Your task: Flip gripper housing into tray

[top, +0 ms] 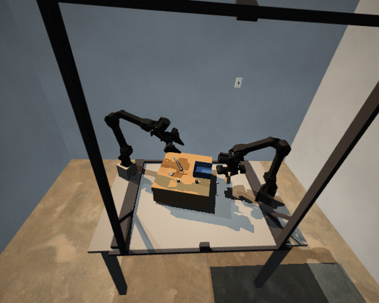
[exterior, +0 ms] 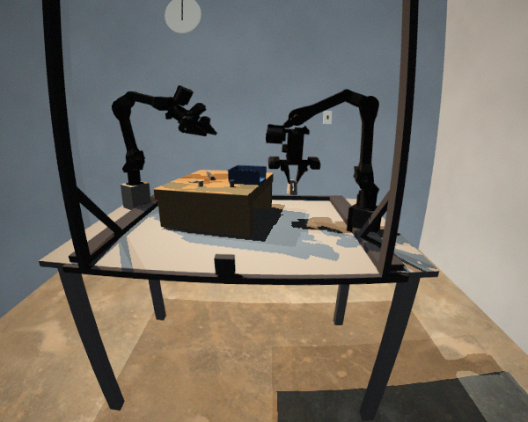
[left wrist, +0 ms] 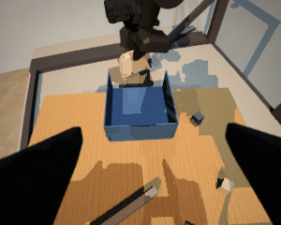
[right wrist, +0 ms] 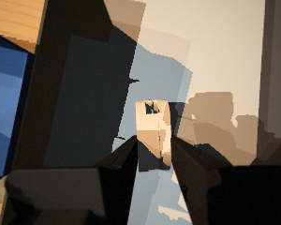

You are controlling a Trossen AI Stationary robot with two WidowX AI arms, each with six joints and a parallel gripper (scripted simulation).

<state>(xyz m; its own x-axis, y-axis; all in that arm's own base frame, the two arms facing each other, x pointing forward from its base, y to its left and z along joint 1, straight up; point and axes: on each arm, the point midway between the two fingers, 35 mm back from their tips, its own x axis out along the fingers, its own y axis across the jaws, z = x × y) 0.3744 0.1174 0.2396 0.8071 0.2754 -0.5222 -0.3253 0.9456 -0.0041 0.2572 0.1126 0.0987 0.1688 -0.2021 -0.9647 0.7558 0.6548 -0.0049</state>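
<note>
The white gripper housing is 50 mm below my right hand, 10 mm to the left of it and 10 mm ahead of it. From my right hand the other things lie so: grey rod 360 mm to the left, 40 mm ahead, 30 mm below; then wooden block 300 mm to the left, 90 mm below, 10 mm behind; then gripper housing half 50 mm below, 10 mm to the right, 10 mm ahead.
</note>
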